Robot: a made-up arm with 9 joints. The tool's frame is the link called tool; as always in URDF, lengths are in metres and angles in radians. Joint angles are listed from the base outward. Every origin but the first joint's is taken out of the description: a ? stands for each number. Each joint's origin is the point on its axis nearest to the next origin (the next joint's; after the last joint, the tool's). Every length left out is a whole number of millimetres.
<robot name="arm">
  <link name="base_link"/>
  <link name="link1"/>
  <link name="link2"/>
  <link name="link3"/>
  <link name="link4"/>
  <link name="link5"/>
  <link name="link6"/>
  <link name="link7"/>
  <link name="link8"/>
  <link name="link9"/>
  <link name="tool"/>
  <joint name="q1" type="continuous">
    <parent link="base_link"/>
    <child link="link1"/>
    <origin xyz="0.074 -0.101 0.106" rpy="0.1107 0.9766 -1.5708"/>
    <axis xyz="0 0 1"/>
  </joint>
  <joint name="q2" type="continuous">
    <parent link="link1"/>
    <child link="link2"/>
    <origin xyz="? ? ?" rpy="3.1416 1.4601 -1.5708"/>
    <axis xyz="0 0 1"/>
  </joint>
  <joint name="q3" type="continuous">
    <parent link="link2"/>
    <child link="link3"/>
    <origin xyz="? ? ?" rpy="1.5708 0 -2.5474"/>
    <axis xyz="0 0 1"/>
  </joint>
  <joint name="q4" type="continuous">
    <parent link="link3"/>
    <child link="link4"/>
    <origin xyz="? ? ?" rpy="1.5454 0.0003 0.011"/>
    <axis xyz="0 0 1"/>
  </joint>
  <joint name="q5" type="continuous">
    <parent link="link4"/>
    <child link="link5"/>
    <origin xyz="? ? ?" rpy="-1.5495 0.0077 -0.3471"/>
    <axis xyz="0 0 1"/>
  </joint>
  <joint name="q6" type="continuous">
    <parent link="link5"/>
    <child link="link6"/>
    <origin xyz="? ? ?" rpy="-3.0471 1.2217 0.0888"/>
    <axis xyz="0 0 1"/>
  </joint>
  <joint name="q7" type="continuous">
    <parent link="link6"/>
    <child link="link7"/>
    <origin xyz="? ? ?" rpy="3.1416 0 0"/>
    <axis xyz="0 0 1"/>
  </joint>
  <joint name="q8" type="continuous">
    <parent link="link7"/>
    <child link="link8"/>
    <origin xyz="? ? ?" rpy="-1.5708 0 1.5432"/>
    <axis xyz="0 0 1"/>
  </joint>
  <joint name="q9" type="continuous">
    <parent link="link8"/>
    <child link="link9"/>
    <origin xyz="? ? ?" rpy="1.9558 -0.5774 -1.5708"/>
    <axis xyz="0 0 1"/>
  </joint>
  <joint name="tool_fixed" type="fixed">
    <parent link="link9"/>
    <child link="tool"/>
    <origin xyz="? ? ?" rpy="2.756 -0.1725 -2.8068"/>
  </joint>
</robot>
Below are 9 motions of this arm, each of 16 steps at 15 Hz.
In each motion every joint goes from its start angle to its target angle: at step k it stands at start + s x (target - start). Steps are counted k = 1, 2, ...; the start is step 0. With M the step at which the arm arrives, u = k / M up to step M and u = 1 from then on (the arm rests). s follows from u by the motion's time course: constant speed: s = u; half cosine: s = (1 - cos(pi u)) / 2; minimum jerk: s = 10 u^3 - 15 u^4 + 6 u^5.
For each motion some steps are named. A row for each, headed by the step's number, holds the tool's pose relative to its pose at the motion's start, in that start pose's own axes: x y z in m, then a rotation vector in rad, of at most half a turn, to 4 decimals.
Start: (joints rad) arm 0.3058 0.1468 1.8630 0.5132 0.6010 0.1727 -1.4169 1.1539 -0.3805
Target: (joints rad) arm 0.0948 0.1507 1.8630 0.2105 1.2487 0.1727 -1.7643 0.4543 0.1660
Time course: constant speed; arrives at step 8
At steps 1, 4, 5, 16:
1: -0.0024 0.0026 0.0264 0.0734 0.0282 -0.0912
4: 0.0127 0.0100 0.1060 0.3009 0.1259 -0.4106
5: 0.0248 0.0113 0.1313 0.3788 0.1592 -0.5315
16: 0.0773 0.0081 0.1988 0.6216 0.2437 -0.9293

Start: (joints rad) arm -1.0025 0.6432 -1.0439 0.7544 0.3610 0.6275 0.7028 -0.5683 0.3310
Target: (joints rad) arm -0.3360 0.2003 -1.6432 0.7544 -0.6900 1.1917 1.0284 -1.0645 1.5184
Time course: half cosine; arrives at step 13
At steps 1, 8, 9, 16:
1: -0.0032 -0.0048 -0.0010 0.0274 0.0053 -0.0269
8: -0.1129 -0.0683 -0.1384 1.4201 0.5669 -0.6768
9: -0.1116 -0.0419 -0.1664 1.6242 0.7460 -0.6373
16: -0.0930 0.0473 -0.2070 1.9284 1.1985 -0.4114

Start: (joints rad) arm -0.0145 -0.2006 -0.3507 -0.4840 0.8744 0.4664 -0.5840 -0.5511 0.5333
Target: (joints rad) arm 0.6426 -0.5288 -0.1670 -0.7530 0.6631 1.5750 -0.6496 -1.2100 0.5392
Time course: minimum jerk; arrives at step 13
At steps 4, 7, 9, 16:
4: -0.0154 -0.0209 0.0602 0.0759 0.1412 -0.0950
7: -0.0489 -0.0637 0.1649 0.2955 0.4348 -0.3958
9: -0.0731 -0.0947 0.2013 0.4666 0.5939 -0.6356
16: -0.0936 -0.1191 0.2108 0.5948 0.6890 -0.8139

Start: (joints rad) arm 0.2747 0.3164 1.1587 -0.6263 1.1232 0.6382 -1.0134 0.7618 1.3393
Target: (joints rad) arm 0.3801 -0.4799 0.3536 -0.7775 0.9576 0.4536 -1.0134 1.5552 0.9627
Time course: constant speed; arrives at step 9
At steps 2, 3, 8, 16:
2: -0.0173 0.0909 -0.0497 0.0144 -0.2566 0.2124
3: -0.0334 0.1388 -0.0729 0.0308 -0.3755 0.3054
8: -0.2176 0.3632 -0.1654 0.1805 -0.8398 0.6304
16: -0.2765 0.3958 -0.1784 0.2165 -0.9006 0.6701

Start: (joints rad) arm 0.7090 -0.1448 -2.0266 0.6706 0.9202 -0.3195 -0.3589 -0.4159 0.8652
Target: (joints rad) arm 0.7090 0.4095 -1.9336 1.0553 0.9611 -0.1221 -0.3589 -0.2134 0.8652
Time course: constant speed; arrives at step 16
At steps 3, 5, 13, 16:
3: 0.0403 0.0548 0.0417 -0.1750 0.1071 0.0215
5: 0.0672 0.0953 0.0651 -0.2932 0.1752 0.0365
13: 0.1677 0.2822 0.1186 -0.7756 0.4231 0.0985
16: 0.1997 0.3595 0.1213 -0.9596 0.5060 0.1210

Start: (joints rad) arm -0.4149 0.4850 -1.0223 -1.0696 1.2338 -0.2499 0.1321 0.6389 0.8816
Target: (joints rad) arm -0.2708 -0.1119 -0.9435 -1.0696 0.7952 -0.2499 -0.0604 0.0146 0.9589
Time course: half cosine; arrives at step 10
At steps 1, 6, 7, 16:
1: 0.0053 -0.0079 0.0007 0.0101 0.0052 0.0079
6: 0.1512 -0.2092 0.0675 0.2229 0.2148 0.1715
7: 0.1840 -0.2515 0.0947 0.2585 0.2780 0.1923
16: 0.2315 -0.3111 0.1428 0.3049 0.3795 0.2096

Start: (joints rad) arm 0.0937 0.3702 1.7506 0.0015 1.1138 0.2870 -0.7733 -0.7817 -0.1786
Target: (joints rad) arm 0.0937 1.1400 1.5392 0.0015 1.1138 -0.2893 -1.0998 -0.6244 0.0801
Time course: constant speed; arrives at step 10
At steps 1, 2, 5, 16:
1: -0.0080 -0.0047 -0.0067 -0.0017 -0.0525 -0.0730
2: -0.0146 -0.0083 -0.0150 -0.0034 -0.1051 -0.1468
5: -0.0231 -0.0147 -0.0473 -0.0087 -0.2643 -0.3732
16: 0.0095 -0.0288 -0.1111 -0.0150 -0.5341 -0.7661

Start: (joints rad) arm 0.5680 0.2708 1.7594 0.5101 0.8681 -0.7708 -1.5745 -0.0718 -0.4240
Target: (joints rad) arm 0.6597 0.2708 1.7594 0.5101 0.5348 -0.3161 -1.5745 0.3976 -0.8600
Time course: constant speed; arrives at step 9
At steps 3, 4, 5, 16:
3: -0.0224 -0.0393 0.0101 0.0867 0.0192 0.3149
4: -0.0291 -0.0545 0.0116 0.1160 0.0159 0.4241
5: -0.0352 -0.0706 0.0119 0.1452 0.0079 0.5350
16: -0.0530 -0.1417 0.0013 0.2558 -0.0702 0.9916

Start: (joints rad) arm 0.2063 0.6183 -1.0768 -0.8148 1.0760 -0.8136 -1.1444 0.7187 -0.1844
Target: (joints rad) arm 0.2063 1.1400 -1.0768 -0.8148 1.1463 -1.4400 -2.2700 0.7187 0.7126
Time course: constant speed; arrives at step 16
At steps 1, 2, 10, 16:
1: 0.0250 0.0147 -0.0084 0.0228 -0.0113 -0.0260
2: 0.0506 0.0291 -0.0160 0.0459 -0.0217 -0.0512
10: 0.2747 0.1304 -0.0472 0.2335 -0.0727 -0.2204
16: 0.4579 0.1862 -0.0297 0.3652 -0.0768 -0.3152

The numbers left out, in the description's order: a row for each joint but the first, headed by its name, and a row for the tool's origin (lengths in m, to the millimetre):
q2: -0.053 -0.06 0
q3: -0.202 -0.411 0
q4: -0.102 -0.024 0
q5: 0.254 0.095 0
q6: 0.243 0.012 0
q7: -0.03 -0.283 0
q8: 0.033 -0.025 0
q9: -0.02 0.042 0
tool: 0.025 0.037 0

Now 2 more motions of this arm.
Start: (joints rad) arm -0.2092 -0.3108 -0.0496 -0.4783 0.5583 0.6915 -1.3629 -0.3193 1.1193
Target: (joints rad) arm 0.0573 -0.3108 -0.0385 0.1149 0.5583 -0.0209 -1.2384 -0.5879 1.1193
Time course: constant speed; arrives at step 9
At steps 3, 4, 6, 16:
3: -0.0196 0.0171 -0.1286 0.3849 -0.0587 -0.0520
4: -0.0281 0.0308 -0.1689 0.5130 -0.0801 -0.0753
6: -0.0475 0.0694 -0.2433 0.7674 -0.1265 -0.1307
16: -0.0800 0.1520 -0.3342 1.1400 -0.2070 -0.2372

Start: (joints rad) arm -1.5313 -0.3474 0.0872 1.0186 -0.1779 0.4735 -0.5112 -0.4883 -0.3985
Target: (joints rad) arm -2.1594 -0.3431 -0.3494 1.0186 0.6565 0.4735 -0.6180 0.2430 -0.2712
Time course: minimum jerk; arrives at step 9
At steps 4, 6, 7, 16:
4: 0.1012 0.0341 0.0579 -0.1092 0.6688 0.0202
6: 0.2290 0.0527 0.0705 -0.1736 1.3345 0.1579
7: 0.2741 0.0564 0.0625 -0.1847 1.5554 0.2339
16: 0.2996 0.0583 0.0551 -0.1883 1.6798 0.2845

